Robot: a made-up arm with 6 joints.
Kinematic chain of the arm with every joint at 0, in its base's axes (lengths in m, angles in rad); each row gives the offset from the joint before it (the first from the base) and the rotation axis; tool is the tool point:
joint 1: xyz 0 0 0.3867 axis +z
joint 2: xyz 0 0 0 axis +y
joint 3: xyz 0 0 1.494 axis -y
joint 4: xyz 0 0 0 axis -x
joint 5: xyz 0.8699 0 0 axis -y
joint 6: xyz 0 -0.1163 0 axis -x
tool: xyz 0 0 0
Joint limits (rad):
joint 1: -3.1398..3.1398
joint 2: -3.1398..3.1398
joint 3: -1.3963..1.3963
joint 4: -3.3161..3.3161
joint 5: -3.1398..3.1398
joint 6: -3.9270..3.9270
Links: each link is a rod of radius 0.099 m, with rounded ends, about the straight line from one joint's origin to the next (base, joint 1, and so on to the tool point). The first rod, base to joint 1, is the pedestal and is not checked.
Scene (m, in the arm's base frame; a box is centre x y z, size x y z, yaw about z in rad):
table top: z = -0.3
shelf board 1: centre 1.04 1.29 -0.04 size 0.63 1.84 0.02 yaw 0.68
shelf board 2: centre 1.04 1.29 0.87 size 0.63 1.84 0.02 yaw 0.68
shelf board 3: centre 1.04 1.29 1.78 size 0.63 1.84 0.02 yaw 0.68
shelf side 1: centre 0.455 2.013 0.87 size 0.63 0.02 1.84 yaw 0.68
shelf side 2: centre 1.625 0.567 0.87 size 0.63 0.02 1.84 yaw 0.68
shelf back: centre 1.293 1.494 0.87 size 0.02 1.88 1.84 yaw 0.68
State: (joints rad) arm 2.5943 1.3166 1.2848 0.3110 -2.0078 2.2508
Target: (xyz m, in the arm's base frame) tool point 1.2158 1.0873 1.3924
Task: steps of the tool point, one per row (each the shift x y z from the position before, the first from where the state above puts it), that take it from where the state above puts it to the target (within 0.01 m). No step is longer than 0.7 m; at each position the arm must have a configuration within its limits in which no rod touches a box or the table.
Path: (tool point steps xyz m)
1: 0.5133 0.4124 0.1876
2: 0.6101 0.1819 0.1638
3: 0.6016 -0.0634 0.1319
4: 0.4933 -0.2769 0.0926
5: 0.3097 -0.4192 0.0476
6: 0.0906 -0.4663 -0.0014
7: 0.1742 0.1601 0.0231
8: 0.1739 0.1404 -0.0003
9: 0.1697 0.1183 -0.0229

